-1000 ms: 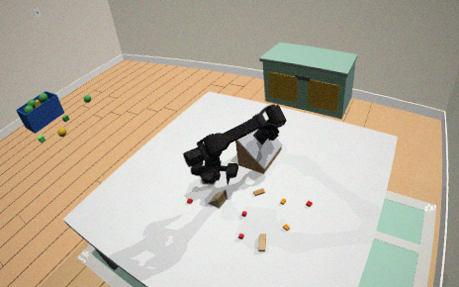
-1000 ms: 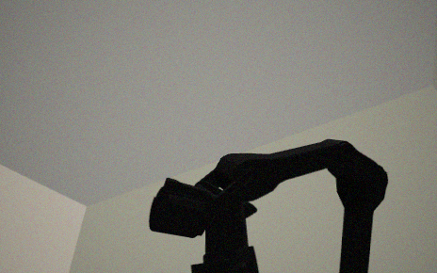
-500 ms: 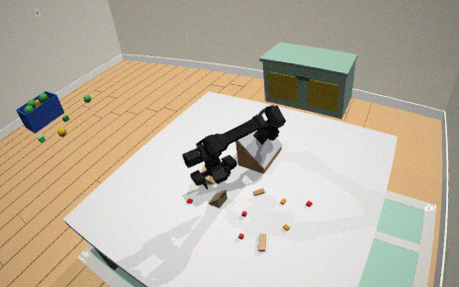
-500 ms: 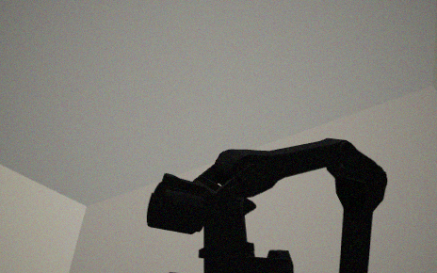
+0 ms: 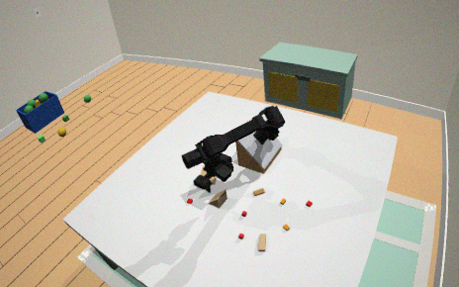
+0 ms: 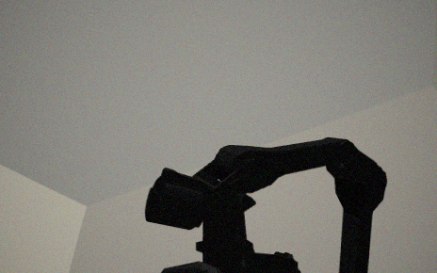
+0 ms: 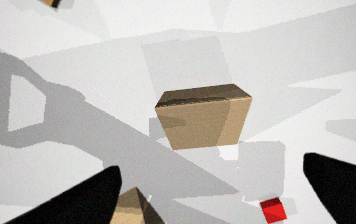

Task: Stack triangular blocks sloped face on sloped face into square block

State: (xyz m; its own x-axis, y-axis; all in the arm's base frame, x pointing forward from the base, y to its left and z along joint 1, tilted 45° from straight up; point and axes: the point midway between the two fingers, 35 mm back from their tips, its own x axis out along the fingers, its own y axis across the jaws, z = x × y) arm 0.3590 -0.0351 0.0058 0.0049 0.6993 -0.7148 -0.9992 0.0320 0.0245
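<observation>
Now: gripper tip 90 mm above the wooden triangular block and 10 mm to the right of it.
</observation>
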